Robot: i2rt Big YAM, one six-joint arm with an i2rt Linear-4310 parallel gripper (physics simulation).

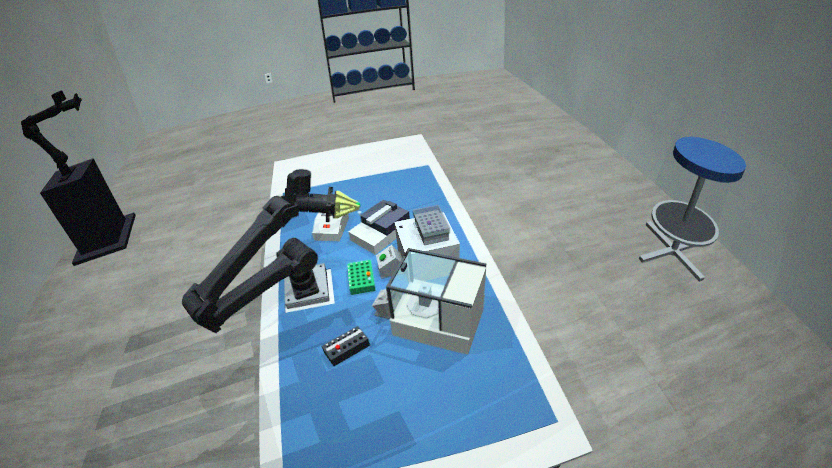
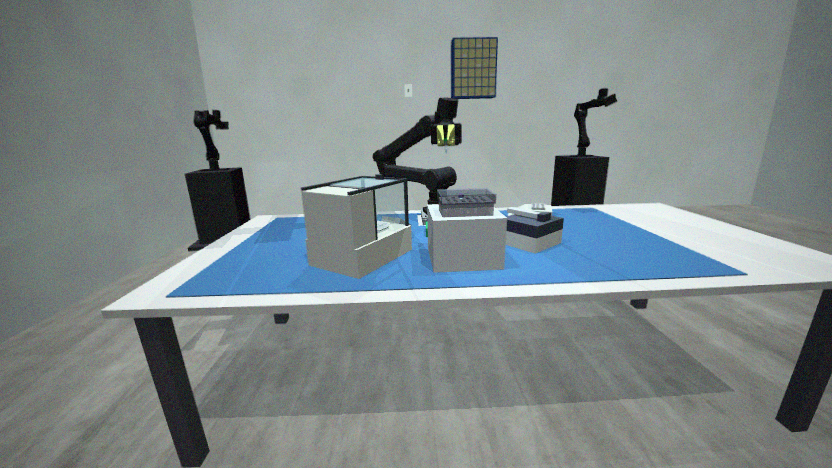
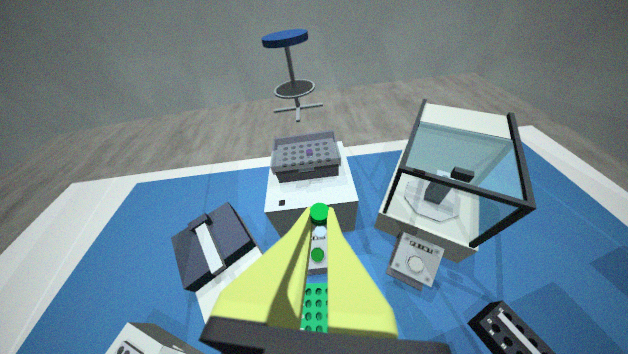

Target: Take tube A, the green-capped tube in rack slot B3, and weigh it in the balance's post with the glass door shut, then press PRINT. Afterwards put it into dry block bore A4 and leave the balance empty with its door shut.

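Places are measured from the arm's base along level axes (x ahead, y left, z up), in millimetres.
Pixels of known places: gripper, fingertip midpoint: (image 1: 359,206) (image 2: 445,141) (image 3: 320,213); arm's base, link origin: (image 1: 304,284).
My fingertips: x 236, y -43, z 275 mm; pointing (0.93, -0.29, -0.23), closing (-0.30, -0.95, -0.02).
For each thing: its top centre in the pictures, then the offset to it from my fingertips. "pt": a spot on its surface instead.
- green rack, top centre: (image 3: 334,309) (image 1: 360,273) 39 mm back, 7 mm left, 277 mm down
- orange-topped tube, top centre: (image 1: 368,273) 17 mm back, 27 mm right, 252 mm down
- glass-walled balance, top centre: (image 3: 465,147) (image 1: 422,269) (image 2: 367,177) 93 mm ahead, 250 mm right, 84 mm down
- PRINT box, surface spot: (image 3: 415,264) pt 13 mm back, 150 mm right, 238 mm down
- grey perforated block, top centre: (image 3: 305,168) (image 2: 461,187) (image 1: 412,222) 162 mm ahead, 2 mm right, 117 mm down
- black holed block, top centre: (image 1: 343,340) 171 mm back, 258 mm right, 259 mm down
- green-button box, surface spot: (image 1: 385,260) pt 53 mm ahead, 6 mm right, 240 mm down
- dark-lidded unit, top centre: (image 3: 207,247) (image 2: 522,209) (image 1: 377,213) 104 mm ahead, 218 mm left, 205 mm down
- red-marked white box, top centre: (image 2: 530,205) (image 1: 328,215) 68 mm back, 341 mm left, 237 mm down
My gripper (image 1: 357,206) (image 2: 446,141) (image 3: 320,213) is shut on the green-capped tube; its green cap (image 3: 319,213) shows between the yellow fingertips. It is held high above the table. The green rack (image 1: 360,277) (image 3: 315,306) lies below, with an orange-topped tube (image 1: 368,273) in it. The glass-walled balance (image 1: 469,284) (image 2: 331,229) (image 3: 466,116) has a grey post (image 1: 425,295) (image 3: 438,191) inside, with no tube visible on it; I cannot tell the door's state. The PRINT box (image 1: 381,304) (image 3: 415,264) stands before the balance. I cannot tell which block is the dry block.
A grey perforated block (image 1: 432,225) (image 2: 467,203) (image 3: 306,156) with a purple-topped tube sits on a white box. A black holed block (image 1: 345,346) (image 3: 501,327), a green-button box (image 1: 385,260), a dark-lidded unit (image 1: 384,216) (image 3: 215,247) and a red-marked white box (image 1: 328,232) also stand on the mat.
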